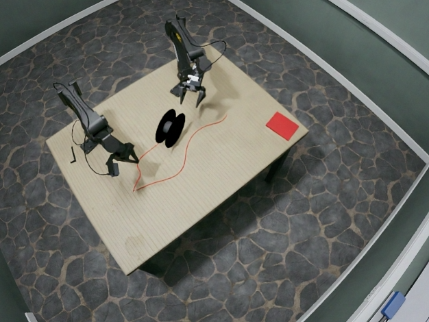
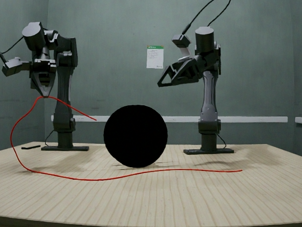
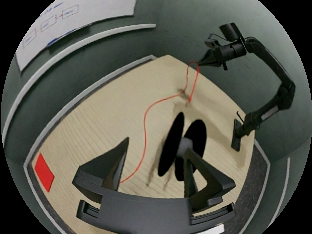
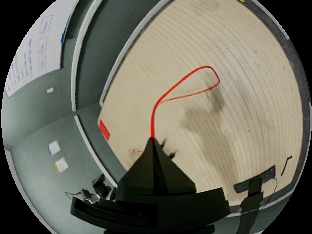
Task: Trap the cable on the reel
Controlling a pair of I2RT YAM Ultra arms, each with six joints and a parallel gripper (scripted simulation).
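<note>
Right now my left hand is 16 cm above the black reel, 9 cm to the left of it and 4 cm past it. Round my left hand: flat red square 42 cm to the left, 26 cm ahead, 25 cm below; small black hex key 60 cm to the right, 27 cm behind, 25 cm below.
Now: the black reel 12 cm behind my right hand, 24 cm to the left of it and 12 cm below it. Also, from my right hand: flat red square (18 cm ahead, 76 cm to the left, 21 cm below); small black hex key (35 cm behind, 26 cm to the right, 21 cm below).
</note>
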